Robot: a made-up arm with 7 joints. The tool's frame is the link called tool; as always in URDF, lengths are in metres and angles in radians. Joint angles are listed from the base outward. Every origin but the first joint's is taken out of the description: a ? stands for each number. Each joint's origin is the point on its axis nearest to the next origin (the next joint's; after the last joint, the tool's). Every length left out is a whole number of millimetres.
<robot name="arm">
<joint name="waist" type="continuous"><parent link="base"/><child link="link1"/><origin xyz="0.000 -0.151 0.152"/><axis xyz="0 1 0"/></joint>
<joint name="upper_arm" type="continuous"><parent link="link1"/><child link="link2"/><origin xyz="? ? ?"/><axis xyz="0 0 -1"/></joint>
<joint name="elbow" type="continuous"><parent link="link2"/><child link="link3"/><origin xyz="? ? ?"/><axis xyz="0 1 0"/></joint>
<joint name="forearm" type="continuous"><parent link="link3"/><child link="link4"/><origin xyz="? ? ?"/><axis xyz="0 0 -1"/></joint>
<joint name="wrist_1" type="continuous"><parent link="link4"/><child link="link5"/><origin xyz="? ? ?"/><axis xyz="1 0 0"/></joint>
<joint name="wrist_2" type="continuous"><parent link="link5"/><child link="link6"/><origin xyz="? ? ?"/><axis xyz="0 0 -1"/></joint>
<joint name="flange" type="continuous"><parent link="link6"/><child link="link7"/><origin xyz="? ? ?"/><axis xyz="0 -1 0"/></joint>
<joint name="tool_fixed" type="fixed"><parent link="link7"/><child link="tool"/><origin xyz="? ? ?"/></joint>
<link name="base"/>
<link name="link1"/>
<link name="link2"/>
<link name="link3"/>
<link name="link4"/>
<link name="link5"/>
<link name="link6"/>
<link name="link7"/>
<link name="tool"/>
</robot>
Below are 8 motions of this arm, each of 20 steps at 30 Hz.
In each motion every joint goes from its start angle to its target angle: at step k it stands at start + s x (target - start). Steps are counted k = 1, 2, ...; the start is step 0. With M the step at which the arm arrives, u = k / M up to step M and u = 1 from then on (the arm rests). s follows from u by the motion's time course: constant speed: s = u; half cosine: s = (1 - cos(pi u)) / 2; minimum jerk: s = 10 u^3 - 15 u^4 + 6 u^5.
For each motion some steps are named. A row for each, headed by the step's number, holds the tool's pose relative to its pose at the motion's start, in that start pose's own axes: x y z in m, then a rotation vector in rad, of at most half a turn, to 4 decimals.
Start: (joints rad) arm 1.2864 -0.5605 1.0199 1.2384 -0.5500 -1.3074 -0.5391
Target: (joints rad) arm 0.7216 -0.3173 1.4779 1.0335 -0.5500 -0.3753 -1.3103
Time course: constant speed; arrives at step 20
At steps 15, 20:
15: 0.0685 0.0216 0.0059 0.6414 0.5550 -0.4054
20: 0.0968 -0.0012 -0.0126 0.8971 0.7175 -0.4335

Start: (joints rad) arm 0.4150 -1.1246 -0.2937 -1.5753 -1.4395 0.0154 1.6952
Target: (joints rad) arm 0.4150 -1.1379 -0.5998 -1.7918 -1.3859 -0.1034 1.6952
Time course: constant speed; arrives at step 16
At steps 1, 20:
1: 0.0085 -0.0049 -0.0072 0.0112 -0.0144 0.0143
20: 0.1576 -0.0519 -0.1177 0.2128 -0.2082 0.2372

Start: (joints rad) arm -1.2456 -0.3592 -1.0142 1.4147 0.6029 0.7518 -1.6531
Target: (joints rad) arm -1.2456 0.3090 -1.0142 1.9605 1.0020 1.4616 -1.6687
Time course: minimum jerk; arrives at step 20
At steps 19, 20:
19: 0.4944 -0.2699 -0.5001 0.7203 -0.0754 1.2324
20: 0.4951 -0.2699 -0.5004 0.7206 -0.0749 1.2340

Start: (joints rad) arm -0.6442 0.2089 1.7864 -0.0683 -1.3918 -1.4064 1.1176
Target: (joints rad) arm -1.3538 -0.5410 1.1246 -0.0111 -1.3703 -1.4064 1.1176
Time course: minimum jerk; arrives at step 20
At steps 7, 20:
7: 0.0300 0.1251 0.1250 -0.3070 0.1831 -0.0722
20: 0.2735 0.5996 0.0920 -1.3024 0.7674 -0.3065

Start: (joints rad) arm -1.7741 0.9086 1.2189 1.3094 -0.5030 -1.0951 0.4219
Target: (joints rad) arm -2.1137 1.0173 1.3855 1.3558 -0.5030 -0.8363 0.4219
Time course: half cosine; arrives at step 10
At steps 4, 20:
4: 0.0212 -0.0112 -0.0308 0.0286 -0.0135 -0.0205
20: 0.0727 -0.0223 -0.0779 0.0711 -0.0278 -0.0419

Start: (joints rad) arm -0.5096 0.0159 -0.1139 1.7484 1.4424 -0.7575 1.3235
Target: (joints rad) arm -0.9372 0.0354 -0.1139 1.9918 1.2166 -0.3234 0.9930
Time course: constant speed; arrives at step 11
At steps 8, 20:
8: 0.0756 -0.0096 0.1668 -0.4028 0.0203 -0.1736
20: 0.0918 0.0013 0.2217 -0.5509 0.0336 -0.2898

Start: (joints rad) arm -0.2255 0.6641 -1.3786 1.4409 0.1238 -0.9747 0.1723
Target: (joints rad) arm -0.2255 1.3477 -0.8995 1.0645 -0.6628 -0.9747 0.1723
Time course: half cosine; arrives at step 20
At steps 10, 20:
10: 0.0909 0.2859 0.1528 -0.5975 0.4203 0.1669
20: 0.1991 0.6368 0.1036 -1.1800 0.8892 0.1471

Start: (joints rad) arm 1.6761 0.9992 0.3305 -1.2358 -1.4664 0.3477 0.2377
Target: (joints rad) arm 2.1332 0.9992 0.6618 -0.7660 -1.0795 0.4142 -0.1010
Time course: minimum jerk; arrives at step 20
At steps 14, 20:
14: 0.3369 -0.0498 -0.1093 0.3362 1.0952 0.2700
20: 0.4016 -0.0383 -0.1509 0.3535 1.3200 0.3281

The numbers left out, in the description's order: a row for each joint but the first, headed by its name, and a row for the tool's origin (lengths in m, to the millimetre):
upper_arm: -0.045 0.000 0.083
elbow: -0.232 -0.103 0.000
forearm: 0.028 0.000 0.363
wrist_1: -0.018 -0.037 0.000
wrist_2: 0.000 -0.004 -0.029
flange: 0.034 -0.210 0.000
tool: -0.222 0.000 0.117

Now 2 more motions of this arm.
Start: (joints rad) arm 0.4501 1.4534 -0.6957 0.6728 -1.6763 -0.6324 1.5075
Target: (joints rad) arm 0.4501 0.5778 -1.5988 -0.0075 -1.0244 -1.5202 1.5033
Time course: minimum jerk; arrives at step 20
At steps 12, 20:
12: -0.0936 0.1099 -0.6128 0.2554 -1.4154 -0.0004
20: 0.0490 0.1502 -0.7663 0.1979 -2.0035 0.2332

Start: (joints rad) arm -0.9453 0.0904 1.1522 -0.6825 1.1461 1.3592 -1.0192
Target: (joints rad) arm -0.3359 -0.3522 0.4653 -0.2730 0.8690 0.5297 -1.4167
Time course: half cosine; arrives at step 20
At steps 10, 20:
10: -0.0575 0.0302 -0.0511 -0.3231 -0.1000 0.0548
20: -0.1523 0.1477 -0.0586 -0.7828 -0.0741 -0.0293

